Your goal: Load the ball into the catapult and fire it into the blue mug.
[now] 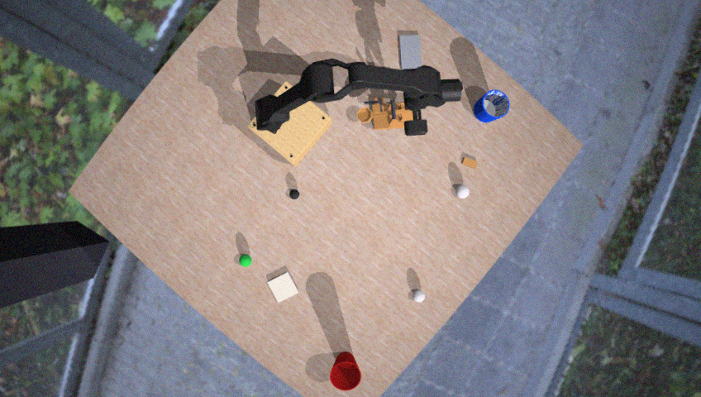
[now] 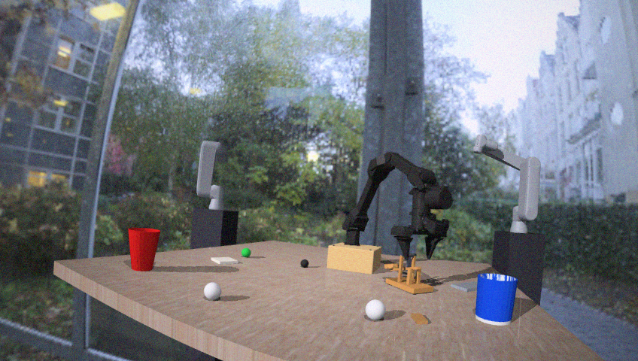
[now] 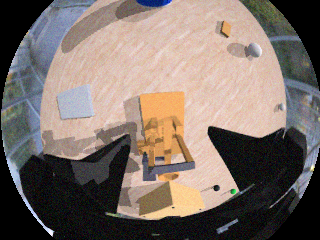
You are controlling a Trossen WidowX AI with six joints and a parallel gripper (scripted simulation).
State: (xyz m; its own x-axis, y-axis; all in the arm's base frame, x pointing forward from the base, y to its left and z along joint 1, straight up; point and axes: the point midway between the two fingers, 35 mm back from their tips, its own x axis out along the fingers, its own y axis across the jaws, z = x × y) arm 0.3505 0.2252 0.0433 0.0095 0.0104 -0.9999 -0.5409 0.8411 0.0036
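Now: the black ball 39 cm to the right of my gripper tip, 19 cm behind it and 8 cm below it. Round my gripper tip: small orange block (27 cm ahead, 9 cm below, 3 cm to the right); grey block (20 cm to the left, 9 cm below, 8 cm behind); blue mug (23 cm ahead, 15 cm to the left, 7 cm below).
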